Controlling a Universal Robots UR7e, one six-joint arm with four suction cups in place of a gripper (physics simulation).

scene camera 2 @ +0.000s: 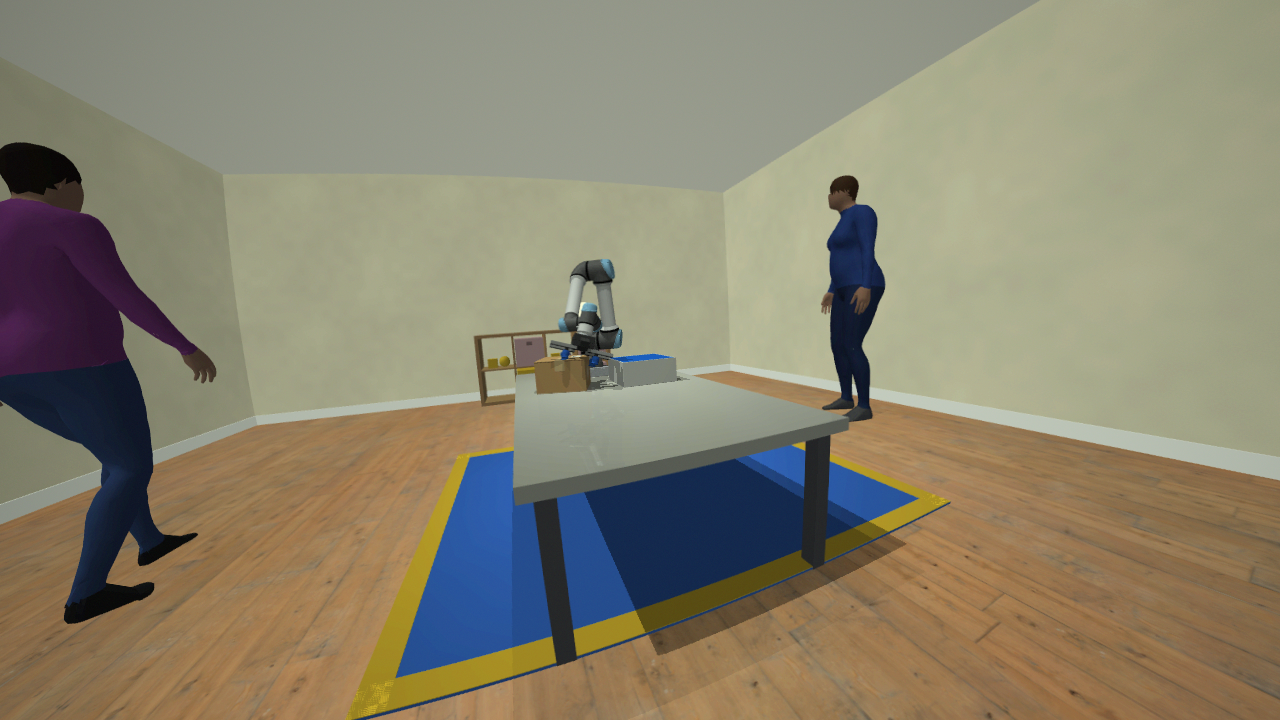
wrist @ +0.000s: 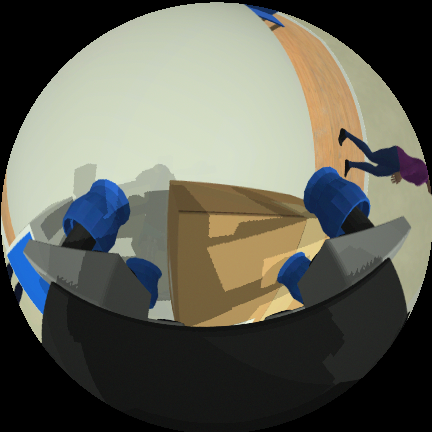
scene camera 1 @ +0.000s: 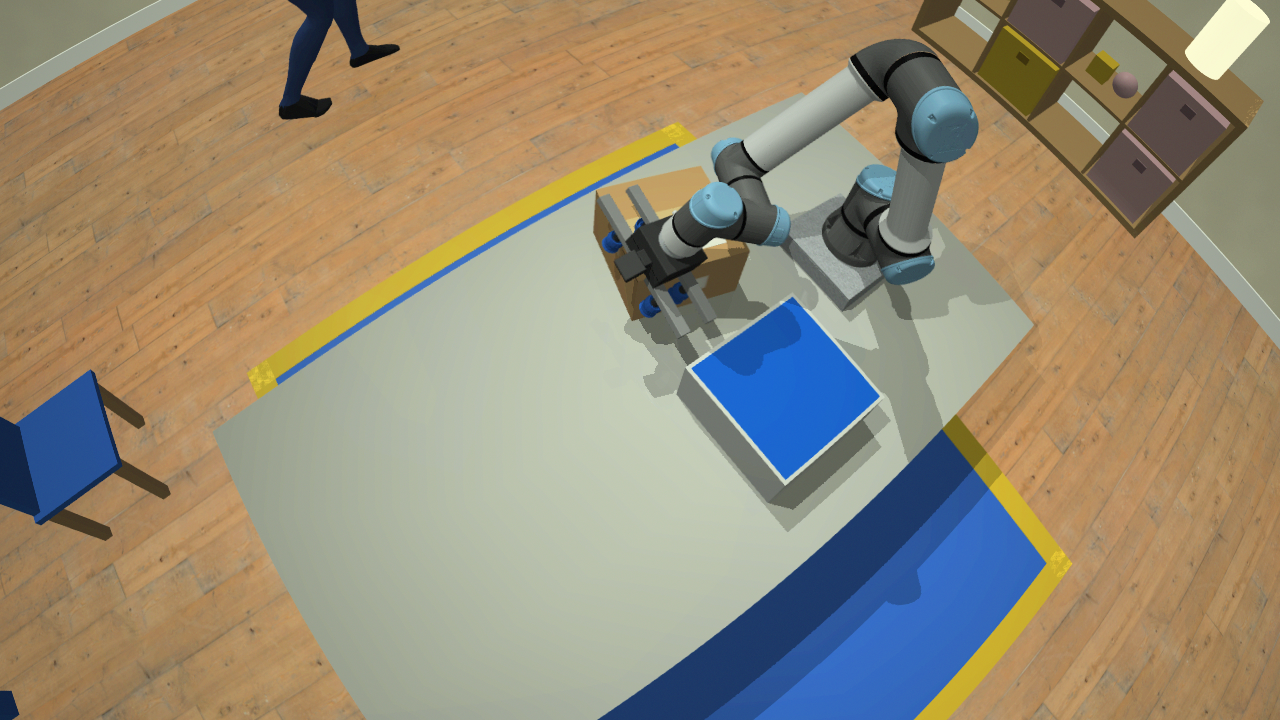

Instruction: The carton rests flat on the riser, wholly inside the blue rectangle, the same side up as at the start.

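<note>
The brown carton [scene camera 1: 680, 187] [scene camera 2: 562, 375] [wrist: 238, 250] stands on the grey table [scene camera 1: 465, 465], left of the riser. My suction gripper [scene camera 1: 656, 263] [scene camera 2: 582, 350] [wrist: 217, 238] lies on top of the carton. In the wrist view the two right cups are over the carton's top. The two left cups hang past its edge over the table. The riser [scene camera 1: 726, 440] [scene camera 2: 645, 372] is a low grey block. The white-edged blue rectangle [scene camera 1: 787, 393] [wrist: 24, 273] on its top is bare. The carton's label is almost hidden under the gripper body.
The arm's base [scene camera 1: 882, 242] stands on a grey plate behind the riser. A shelf unit [scene camera 1: 1249, 120] is at the far right, a blue chair [scene camera 1: 66, 447] at the left. One person [scene camera 2: 62, 357] walks at the left, another [scene camera 2: 852, 295] stands at the right.
</note>
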